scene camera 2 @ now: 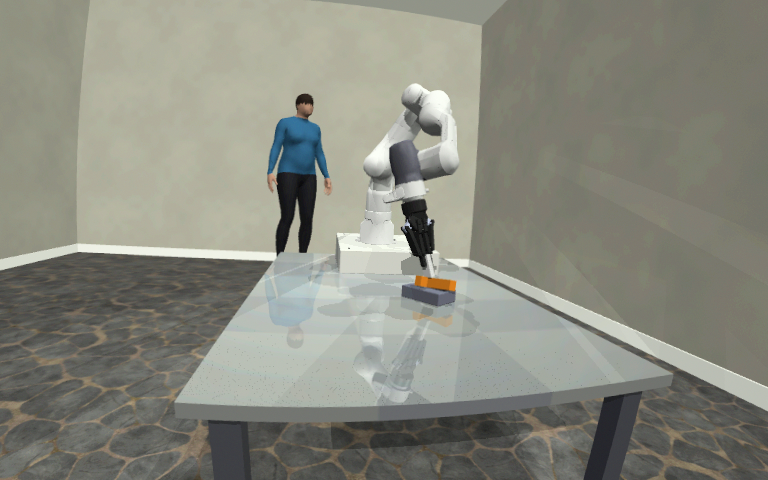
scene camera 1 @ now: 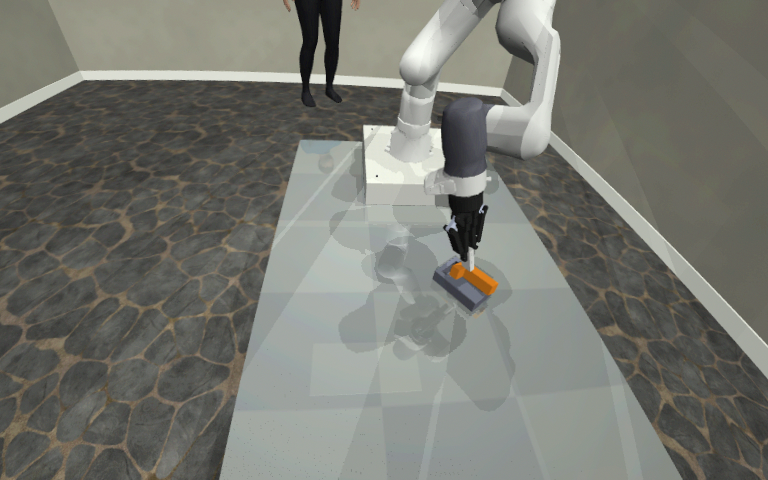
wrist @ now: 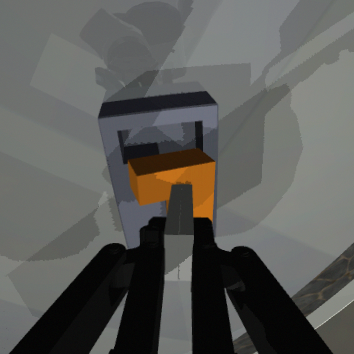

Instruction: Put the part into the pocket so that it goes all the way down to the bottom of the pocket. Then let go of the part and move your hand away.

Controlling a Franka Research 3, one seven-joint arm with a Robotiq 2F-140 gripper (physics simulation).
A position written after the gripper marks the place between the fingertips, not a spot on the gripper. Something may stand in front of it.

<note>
The gripper [scene camera 1: 467, 267] grips an orange L-shaped part [scene camera 1: 479, 279], which still rests on a grey pocket block [scene camera 1: 470, 296].
The orange L-shaped part shows as well in the wrist view [wrist: 150, 177]. The gripper is seen too in scene camera 2 [scene camera 2: 429, 276] and in the wrist view [wrist: 181, 201]. The grey pocket block is seen too in scene camera 2 [scene camera 2: 437, 297] and in the wrist view [wrist: 129, 128].
</note>
